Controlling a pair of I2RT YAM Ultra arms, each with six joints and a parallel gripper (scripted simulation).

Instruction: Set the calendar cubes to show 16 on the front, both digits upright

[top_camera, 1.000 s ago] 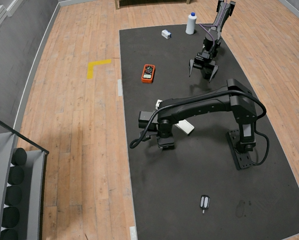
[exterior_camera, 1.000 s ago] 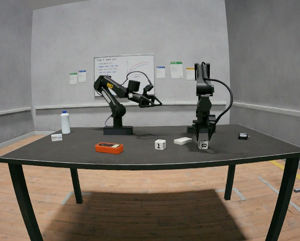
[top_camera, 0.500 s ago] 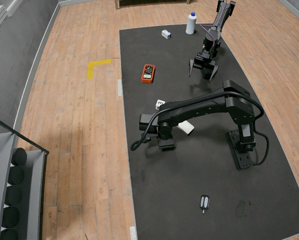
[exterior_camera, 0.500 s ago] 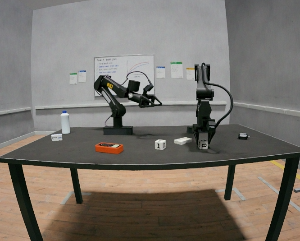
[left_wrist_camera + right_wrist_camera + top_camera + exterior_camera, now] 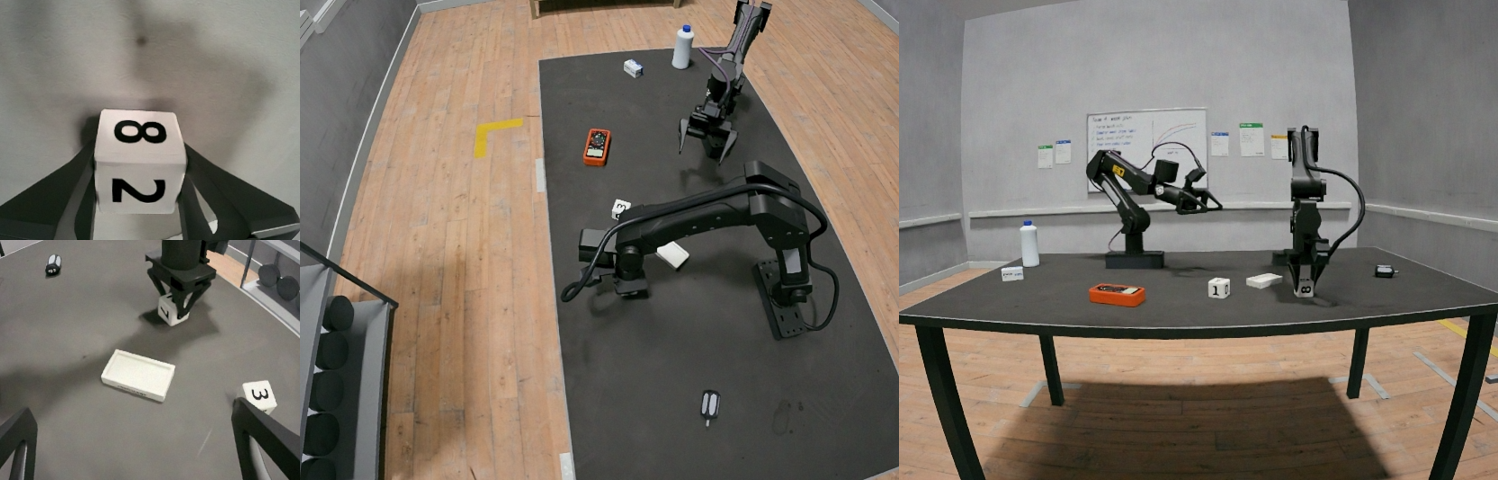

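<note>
My left hand is 13 cm past the white tray, 8 cm to the left of it and 1 cm above it. The rest, counted from my left hand: white bottle (89 cm to the right, 39 cm behind, 6 cm above).
</note>
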